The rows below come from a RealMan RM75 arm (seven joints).
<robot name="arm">
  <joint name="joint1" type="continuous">
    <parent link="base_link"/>
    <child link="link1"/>
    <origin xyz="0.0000 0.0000 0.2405" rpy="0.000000 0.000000 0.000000"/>
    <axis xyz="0 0 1"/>
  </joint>
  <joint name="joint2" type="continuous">
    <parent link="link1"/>
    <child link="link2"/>
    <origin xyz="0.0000 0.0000 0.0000" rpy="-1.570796 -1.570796 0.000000"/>
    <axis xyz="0 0 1"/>
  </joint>
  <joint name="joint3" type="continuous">
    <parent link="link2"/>
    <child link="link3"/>
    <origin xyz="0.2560 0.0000 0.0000" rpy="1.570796 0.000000 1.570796"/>
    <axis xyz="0 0 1"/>
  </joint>
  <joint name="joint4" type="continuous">
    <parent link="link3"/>
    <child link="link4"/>
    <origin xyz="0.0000 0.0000 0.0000" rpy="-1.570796 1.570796 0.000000"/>
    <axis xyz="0 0 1"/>
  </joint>
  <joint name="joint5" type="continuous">
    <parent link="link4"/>
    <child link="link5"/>
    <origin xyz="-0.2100 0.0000 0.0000" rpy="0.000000 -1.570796 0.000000"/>
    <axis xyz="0 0 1"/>
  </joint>
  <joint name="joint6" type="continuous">
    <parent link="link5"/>
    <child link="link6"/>
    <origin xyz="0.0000 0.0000 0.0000" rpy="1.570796 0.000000 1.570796"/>
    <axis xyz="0 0 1"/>
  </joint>
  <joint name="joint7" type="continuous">
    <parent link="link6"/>
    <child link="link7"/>
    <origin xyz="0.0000 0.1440 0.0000" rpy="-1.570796 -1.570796 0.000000"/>
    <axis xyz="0 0 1"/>
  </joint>
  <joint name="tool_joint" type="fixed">
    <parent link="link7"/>
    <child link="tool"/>
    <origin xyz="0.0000 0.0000 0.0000" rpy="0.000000 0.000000 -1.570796"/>
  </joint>
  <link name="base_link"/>
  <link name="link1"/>
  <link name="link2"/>
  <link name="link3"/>
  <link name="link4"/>
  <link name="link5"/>
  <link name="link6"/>
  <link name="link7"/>
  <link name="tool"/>
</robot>
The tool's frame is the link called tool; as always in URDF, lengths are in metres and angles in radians. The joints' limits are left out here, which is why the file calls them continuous.
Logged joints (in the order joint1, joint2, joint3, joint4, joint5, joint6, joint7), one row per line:
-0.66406 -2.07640 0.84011 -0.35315 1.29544 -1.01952 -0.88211
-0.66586 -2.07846 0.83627 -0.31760 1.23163 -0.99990 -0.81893
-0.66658 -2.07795 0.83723 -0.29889 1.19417 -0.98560 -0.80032
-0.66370 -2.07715 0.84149 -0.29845 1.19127 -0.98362 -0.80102
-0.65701 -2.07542 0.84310 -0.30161 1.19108 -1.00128 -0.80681
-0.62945 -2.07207 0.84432 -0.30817 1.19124 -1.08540 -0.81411
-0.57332 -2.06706 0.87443 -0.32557 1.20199 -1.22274 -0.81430
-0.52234 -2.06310 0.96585 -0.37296 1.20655 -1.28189 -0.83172
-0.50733 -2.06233 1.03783 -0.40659 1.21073 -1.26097 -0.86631
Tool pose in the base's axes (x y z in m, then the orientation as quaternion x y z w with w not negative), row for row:
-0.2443 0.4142 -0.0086 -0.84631 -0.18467 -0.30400 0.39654
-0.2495 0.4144 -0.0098 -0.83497 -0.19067 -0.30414 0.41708
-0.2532 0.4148 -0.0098 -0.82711 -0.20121 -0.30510 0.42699
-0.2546 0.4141 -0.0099 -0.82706 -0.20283 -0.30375 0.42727
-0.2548 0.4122 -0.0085 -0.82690 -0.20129 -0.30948 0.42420
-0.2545 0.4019 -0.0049 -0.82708 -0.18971 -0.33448 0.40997
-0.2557 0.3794 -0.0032 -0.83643 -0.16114 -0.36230 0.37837
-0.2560 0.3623 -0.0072 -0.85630 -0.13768 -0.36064 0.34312
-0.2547 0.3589 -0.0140 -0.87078 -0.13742 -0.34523 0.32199
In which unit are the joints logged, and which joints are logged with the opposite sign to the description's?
The joints are logged in radians. Opposite sign: joint4, joint6.
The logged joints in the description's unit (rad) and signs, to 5 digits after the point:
-0.66406 -2.07640 0.84011 0.35315 1.29544 1.01952 -0.88211
-0.66586 -2.07846 0.83627 0.31760 1.23163 0.99990 -0.81893
-0.66658 -2.07795 0.83723 0.29889 1.19417 0.98560 -0.80032
-0.66370 -2.07715 0.84149 0.29845 1.19127 0.98362 -0.80102
-0.65701 -2.07542 0.84310 0.30161 1.19108 1.00128 -0.80681
-0.62945 -2.07207 0.84432 0.30817 1.19124 1.08540 -0.81411
-0.57332 -2.06706 0.87443 0.32557 1.20199 1.22274 -0.81430
-0.52234 -2.06310 0.96585 0.37296 1.20655 1.28189 -0.83172
-0.50733 -2.06233 1.03783 0.40659 1.21073 1.26097 -0.86631

